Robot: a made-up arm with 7 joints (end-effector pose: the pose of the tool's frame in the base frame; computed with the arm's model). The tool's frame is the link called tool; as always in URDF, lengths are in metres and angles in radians.
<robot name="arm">
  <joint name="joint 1" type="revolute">
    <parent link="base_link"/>
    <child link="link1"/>
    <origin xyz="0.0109 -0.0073 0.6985" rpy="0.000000 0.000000 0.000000"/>
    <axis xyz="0 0 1"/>
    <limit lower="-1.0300" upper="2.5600"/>
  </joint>
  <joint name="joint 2" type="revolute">
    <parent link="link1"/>
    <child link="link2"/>
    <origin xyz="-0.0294 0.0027 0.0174" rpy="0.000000 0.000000 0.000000"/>
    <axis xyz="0 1 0"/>
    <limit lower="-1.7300" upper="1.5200"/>
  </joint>
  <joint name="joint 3" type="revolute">
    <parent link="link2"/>
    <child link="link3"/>
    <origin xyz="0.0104 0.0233 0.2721" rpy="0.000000 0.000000 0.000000"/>
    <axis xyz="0 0 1"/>
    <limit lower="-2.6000" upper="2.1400"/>
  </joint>
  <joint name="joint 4" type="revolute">
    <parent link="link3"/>
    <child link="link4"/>
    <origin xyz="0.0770 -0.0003 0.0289" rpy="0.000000 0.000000 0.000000"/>
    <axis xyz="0 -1 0"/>
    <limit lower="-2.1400" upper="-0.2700"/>
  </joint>
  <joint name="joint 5" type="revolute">
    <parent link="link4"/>
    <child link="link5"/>
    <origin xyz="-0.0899 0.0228 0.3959" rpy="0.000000 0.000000 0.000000"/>
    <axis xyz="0 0 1"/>
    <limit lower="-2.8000" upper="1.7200"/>
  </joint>
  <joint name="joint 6" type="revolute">
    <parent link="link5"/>
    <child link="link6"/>
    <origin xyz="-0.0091 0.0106 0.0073" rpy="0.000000 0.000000 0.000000"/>
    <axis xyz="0 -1 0"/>
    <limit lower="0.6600" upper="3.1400"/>
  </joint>
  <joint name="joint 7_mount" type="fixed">
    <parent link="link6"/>
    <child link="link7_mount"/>
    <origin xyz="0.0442 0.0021 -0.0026" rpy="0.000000 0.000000 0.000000"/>
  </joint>
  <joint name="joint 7" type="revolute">
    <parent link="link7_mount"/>
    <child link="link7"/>
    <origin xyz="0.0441 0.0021 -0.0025" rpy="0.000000 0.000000 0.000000"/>
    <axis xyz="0 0 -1"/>
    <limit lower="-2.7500" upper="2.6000"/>
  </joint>
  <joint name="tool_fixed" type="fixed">
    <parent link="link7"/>
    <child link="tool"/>
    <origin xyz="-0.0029 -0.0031 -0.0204" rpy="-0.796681 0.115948 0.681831"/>
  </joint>
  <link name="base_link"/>
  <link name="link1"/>
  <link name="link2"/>
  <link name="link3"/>
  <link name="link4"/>
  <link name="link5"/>
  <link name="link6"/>
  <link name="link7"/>
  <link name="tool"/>
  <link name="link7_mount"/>
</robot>
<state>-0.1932 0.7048 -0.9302 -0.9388 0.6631 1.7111 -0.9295</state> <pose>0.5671 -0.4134 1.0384 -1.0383 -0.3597 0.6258</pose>
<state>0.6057 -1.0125 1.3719 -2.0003 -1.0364 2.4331 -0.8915</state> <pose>-0.4718 0.3770 0.8596 1.2474 0.9497 -0.6244</pose>
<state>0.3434 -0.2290 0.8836 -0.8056 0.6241 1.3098 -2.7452</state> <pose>-0.0947 0.3345 1.4310 -0.2129 1.1024 -0.7783</pose>
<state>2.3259 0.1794 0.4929 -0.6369 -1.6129 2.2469 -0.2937</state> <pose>-0.3919 0.0887 1.3979 0.1657 2.8898 -0.4887</pose>
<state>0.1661 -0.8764 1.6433 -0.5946 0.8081 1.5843 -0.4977</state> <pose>-0.6732 0.1843 1.1610 -0.3145 1.7474 -2.0144</pose>
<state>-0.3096 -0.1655 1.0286 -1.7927 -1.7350 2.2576 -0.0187</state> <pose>0.3403 0.4583 1.0169 2.4092 1.0575 -1.3963</pose>
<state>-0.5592 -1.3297 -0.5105 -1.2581 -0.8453 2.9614 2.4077</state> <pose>-0.4448 0.1514 1.2984 -0.4737 2.3513 1.7677</pose>
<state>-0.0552 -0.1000 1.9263 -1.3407 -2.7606 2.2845 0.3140</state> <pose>-0.2363 0.5282 1.1468 1.4232 1.8657 0.2694</pose>
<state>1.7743 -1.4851 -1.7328 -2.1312 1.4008 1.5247 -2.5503</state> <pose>0.5558 -0.0545 0.6933 0.7520 -2.5267 -0.7059</pose>
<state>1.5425 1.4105 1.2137 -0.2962 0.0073 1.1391 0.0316</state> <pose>-0.1711 0.7275 0.7987 0.6884 0.2241 2.5757</pose>
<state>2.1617 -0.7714 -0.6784 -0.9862 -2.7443 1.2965 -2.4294</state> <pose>0.3554 -0.0902 1.4255 1.6484 -0.6081 -2.5960</pose>
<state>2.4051 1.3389 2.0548 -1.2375 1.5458 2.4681 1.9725</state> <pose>-0.6621 -0.0436 1.0249 2.1874 -1.7126 -0.4997</pose>
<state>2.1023 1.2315 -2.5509 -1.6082 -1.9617 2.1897 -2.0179</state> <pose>0.2270 0.2945 1.2392 0.9508 -2.6522 -1.2219</pose>
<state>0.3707 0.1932 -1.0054 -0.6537 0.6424 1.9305 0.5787</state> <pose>0.3628 -0.0895 1.4238 -0.6102 -0.9503 -0.6283</pose>
